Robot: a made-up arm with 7 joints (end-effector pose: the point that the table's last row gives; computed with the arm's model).
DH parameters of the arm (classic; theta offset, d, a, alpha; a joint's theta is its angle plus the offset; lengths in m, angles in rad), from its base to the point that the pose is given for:
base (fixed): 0.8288 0 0.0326 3.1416
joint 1: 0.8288 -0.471 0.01 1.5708
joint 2: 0 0.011 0.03 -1.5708
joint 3: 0 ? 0.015 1.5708
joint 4: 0 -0.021 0.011 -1.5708
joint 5: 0 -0.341 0.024 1.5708
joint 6: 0 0.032 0.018 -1.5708
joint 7: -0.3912 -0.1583 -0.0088 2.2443
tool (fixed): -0.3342 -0.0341 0 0
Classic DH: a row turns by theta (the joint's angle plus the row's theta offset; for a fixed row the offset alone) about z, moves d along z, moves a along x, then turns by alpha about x.
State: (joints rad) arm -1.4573 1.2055 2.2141 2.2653 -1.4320 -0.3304 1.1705
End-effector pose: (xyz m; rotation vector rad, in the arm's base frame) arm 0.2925 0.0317 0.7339 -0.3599 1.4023 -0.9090
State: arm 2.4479 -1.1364 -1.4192 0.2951 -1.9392 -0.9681 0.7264
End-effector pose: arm 0.6256 0.3150 0.9550 -0.6571 0.0167 -0.0207
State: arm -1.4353 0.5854 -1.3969 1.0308 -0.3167 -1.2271 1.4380
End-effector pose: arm -0.1996 0.5416 0.9869 -0.7586 0.0111 1.7396
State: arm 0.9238 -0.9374 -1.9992 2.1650 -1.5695 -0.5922 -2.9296
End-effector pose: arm 0.2393 0.4404 0.5044 2.2078 -0.7555 1.3531
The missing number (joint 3, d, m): -0.411
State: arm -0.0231 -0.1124 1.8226 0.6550 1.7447 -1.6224 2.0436
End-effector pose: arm 0.0100 -0.2486 1.0971 0.9517 0.0758 1.0318
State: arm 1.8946 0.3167 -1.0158 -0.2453 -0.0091 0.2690 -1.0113
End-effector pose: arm -0.0608 -0.2873 1.3015 -0.5112 -0.4735 0.0905
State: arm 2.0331 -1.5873 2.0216 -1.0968 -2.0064 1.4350 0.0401
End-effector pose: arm 0.4640 0.3700 0.7423 -0.1610 1.4140 -2.5196
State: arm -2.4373 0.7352 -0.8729 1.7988 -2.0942 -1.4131 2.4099
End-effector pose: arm -0.4797 0.1939 0.4499 2.8451 -0.2140 -0.2635
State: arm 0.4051 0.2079 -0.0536 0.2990 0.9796 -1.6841 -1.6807
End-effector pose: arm 0.3360 0.0127 1.2006 -2.0665 -0.3106 1.0361
